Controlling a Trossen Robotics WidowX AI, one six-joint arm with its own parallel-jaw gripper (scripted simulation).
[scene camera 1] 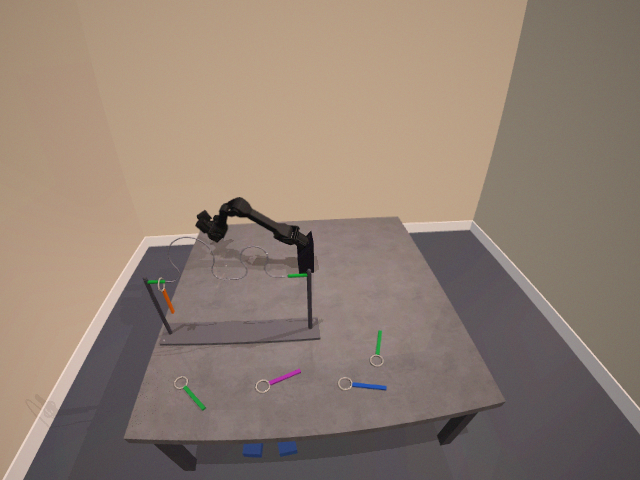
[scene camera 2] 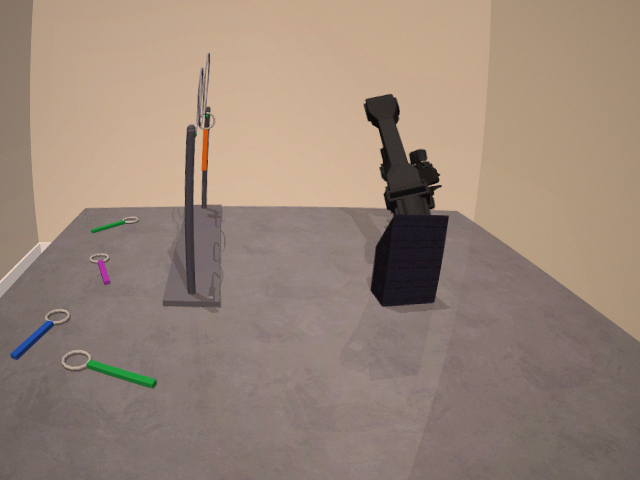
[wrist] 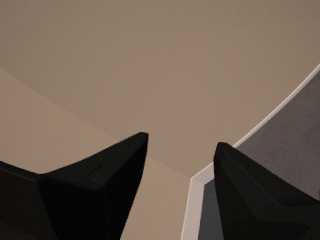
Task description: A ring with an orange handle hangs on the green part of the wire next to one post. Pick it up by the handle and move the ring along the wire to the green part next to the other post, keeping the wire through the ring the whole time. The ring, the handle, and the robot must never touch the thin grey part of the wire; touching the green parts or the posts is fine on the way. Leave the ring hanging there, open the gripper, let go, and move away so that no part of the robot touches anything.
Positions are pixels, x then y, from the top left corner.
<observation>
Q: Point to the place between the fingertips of the gripper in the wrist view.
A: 182, 146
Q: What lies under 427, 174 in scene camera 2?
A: The gripper.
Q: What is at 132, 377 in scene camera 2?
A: A green-handled ring.
</observation>
